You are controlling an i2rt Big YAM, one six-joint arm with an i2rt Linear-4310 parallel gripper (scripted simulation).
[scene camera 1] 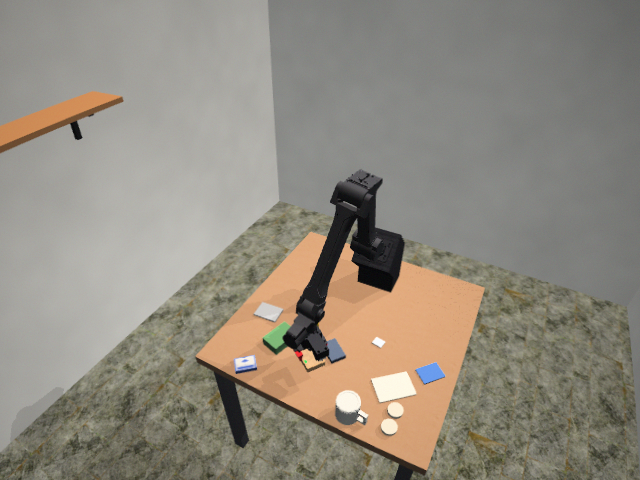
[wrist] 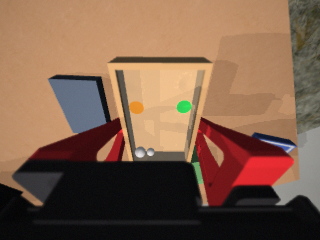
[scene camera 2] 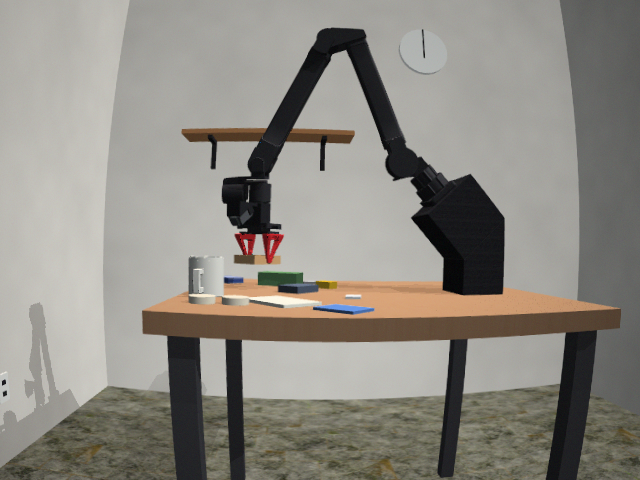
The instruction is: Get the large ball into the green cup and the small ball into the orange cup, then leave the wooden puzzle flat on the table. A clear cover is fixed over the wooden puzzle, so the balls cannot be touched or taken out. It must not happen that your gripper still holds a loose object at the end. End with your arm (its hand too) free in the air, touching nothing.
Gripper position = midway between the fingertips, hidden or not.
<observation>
In view: my gripper (scene camera 2: 258,262), a wooden puzzle (wrist: 160,100) and a white mug (scene camera 1: 347,409).
My gripper shows as well in the wrist view (wrist: 160,120). The wrist view misses the white mug: it is out of frame.
</observation>
